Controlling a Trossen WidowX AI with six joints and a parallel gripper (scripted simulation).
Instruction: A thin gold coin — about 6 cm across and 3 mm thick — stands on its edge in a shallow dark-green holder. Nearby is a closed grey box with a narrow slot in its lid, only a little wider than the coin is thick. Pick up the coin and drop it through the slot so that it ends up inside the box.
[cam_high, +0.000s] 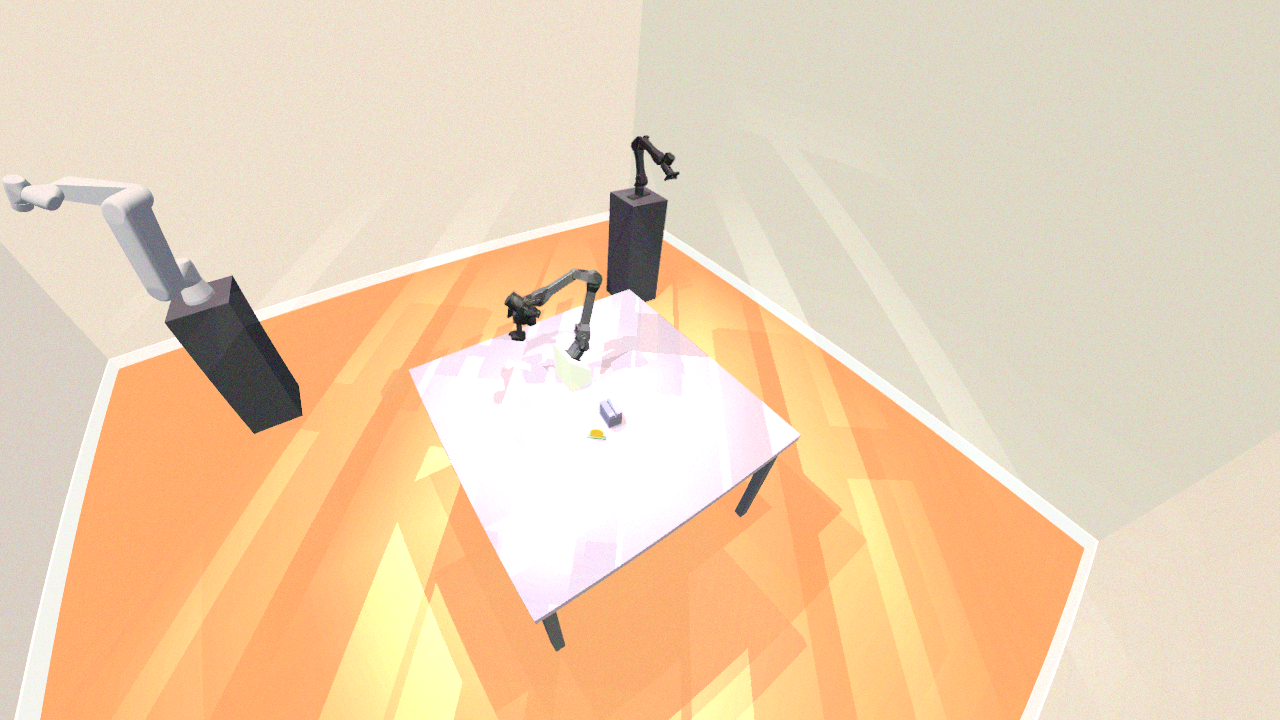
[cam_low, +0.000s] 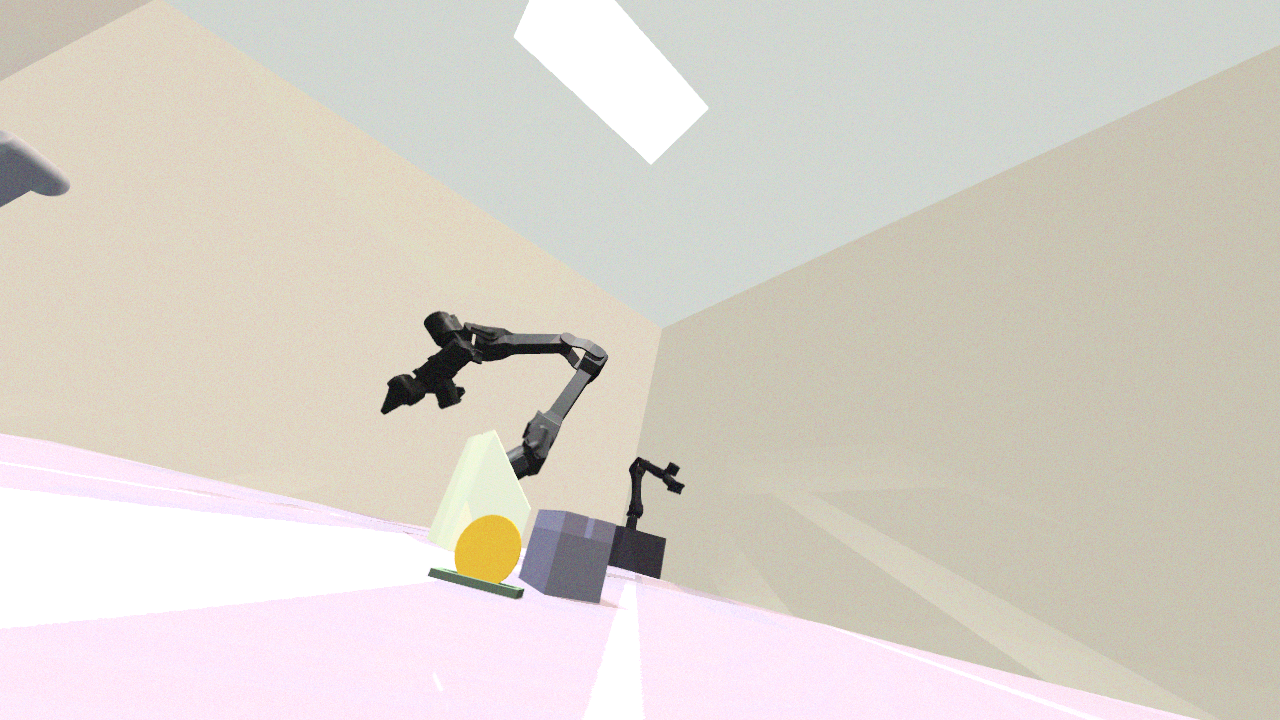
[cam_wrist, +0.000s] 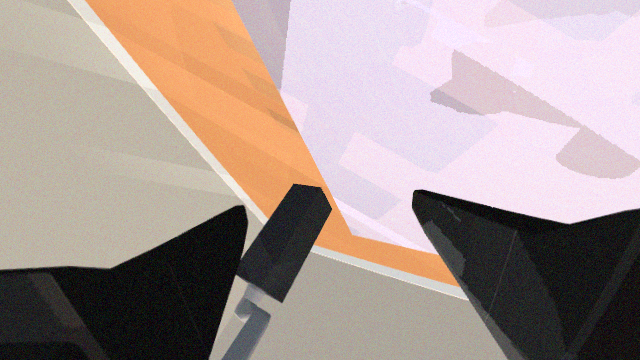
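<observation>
Now: gripper tip 590 mm short of the gold coin, 110 mm to the right of it and 190 mm above it.
</observation>
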